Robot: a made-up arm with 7 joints.
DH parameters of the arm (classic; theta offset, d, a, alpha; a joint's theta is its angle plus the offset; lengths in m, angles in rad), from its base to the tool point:
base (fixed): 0.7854 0 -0.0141 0
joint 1: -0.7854 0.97 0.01 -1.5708
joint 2: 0 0.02 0.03 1.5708
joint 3: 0 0.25 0.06 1.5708
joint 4: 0 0.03 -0.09 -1.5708
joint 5: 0 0.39 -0.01 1.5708
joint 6: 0 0.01 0.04 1.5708
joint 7: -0.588 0 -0.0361 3.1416
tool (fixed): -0.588 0.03 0 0
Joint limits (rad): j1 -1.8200..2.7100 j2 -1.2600..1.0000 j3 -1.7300..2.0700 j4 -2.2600..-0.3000 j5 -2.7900..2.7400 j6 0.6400..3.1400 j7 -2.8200..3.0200
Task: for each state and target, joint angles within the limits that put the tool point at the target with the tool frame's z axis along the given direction. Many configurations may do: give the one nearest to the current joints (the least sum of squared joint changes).
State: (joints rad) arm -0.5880 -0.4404 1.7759 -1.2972 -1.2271 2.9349 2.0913
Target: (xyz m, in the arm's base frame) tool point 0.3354 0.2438 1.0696 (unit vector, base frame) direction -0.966 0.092 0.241
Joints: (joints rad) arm -0.9770 -0.5937 1.5004 -2.1628 -1.5081 2.8122 2.0521
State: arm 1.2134 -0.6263 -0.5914 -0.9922 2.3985 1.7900 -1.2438
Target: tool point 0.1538 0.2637 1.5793 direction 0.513 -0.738 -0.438
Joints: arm 1.6308 0.2340 -0.7441 -0.4153 1.6974 2.2349 -1.6256
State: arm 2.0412 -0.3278 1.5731 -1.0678 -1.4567 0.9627 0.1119
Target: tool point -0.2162 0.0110 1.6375 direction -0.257 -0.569 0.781
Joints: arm 1.7007 -0.0793 1.3353 -0.5790 -1.0963 0.6400 0.3939
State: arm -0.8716 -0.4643 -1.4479 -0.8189 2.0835 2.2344 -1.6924
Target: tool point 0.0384 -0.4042 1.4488 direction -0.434 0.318 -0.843
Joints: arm -0.4194 -0.0248 -0.9931 -1.0005 2.4580 2.4644 -1.6445
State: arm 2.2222 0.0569 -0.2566 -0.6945 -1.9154 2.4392 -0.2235
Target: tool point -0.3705 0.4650 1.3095 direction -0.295 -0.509 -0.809
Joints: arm 2.2548 0.6597 -0.3576 -0.6303 -2.2848 2.1529 -0.8214
